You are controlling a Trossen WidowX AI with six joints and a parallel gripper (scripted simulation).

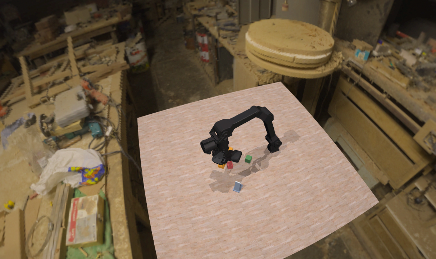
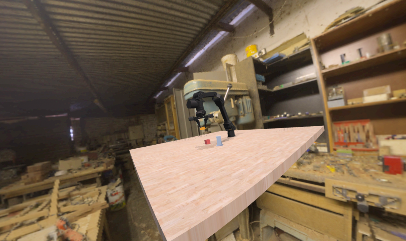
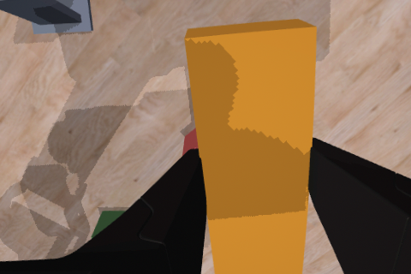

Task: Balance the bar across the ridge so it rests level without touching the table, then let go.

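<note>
Right now my gripper tip is 110 mm above the red cube, 50 mm past it and 30 mm to the left of it. The rest, counted from my gripper tip: orange bar 20 mm to the right, 20 mm behind; green cube 170 mm behind, 110 mm below, 30 mm to the right.
</note>
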